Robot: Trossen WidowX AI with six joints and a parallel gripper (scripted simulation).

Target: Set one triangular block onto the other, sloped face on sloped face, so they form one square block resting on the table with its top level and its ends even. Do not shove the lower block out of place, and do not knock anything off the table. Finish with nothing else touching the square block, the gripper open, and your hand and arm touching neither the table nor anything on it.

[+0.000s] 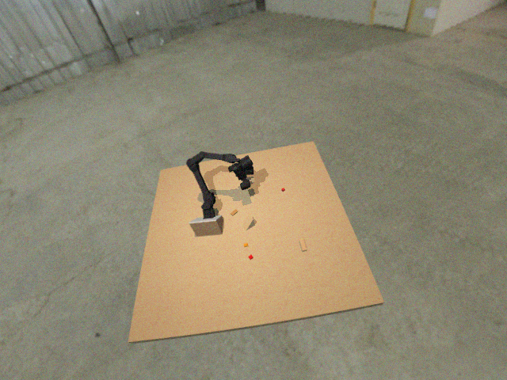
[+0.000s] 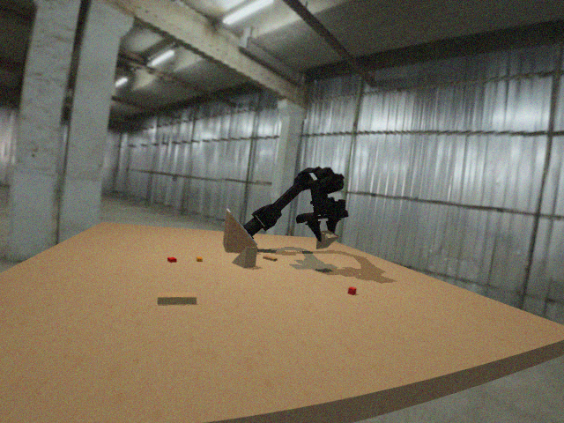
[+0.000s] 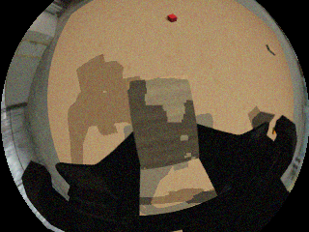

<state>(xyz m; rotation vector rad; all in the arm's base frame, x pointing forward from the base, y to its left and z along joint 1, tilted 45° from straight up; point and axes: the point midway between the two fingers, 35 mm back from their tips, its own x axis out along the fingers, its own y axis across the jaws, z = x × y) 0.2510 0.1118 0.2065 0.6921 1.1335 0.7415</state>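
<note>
Now: the orange cube 40 mm behind my gripper tip, 420 mm to the right of it and 100 mm below it. The rest, counted from my gripper tip: tan plank (290 mm ahead, 460 mm to the right, 100 mm below).
</note>
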